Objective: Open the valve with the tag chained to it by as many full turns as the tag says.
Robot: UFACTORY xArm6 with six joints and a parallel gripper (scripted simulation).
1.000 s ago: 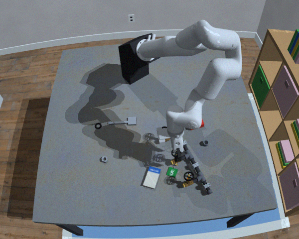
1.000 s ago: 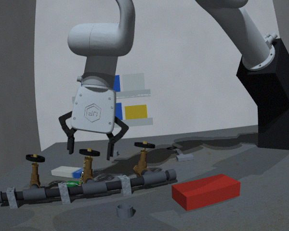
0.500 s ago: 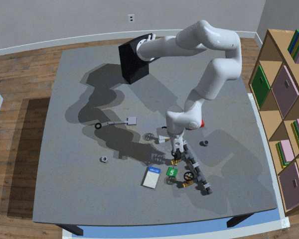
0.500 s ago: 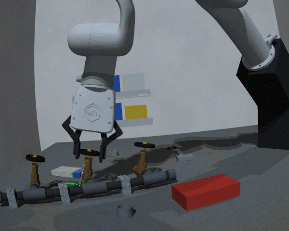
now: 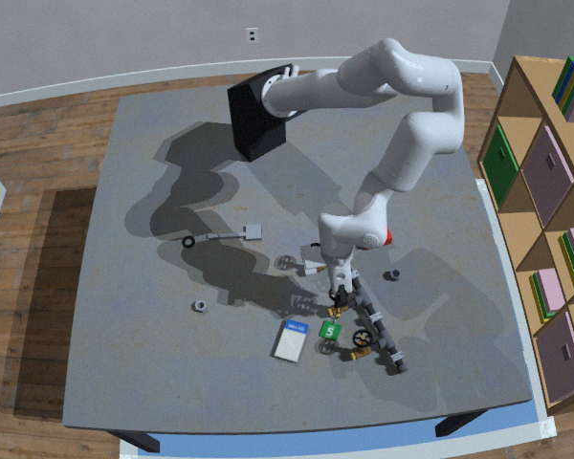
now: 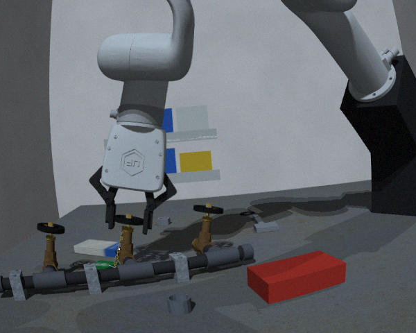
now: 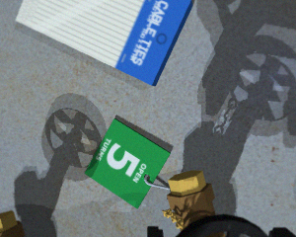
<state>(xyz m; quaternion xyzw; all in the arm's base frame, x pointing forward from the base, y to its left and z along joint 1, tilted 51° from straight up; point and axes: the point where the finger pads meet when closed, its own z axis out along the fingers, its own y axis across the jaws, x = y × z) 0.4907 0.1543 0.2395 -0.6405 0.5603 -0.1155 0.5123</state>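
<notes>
The green tag lies 90 mm below my hand and 60 mm ahead of it. From my hand the other things lie so: notepad 130 mm ahead, 90 mm to the right, 80 mm below; then grey flat tool 320 mm to the right, 160 mm behind, 80 mm below; then red block 270 mm behind, 70 mm below, 50 mm to the left.
</notes>
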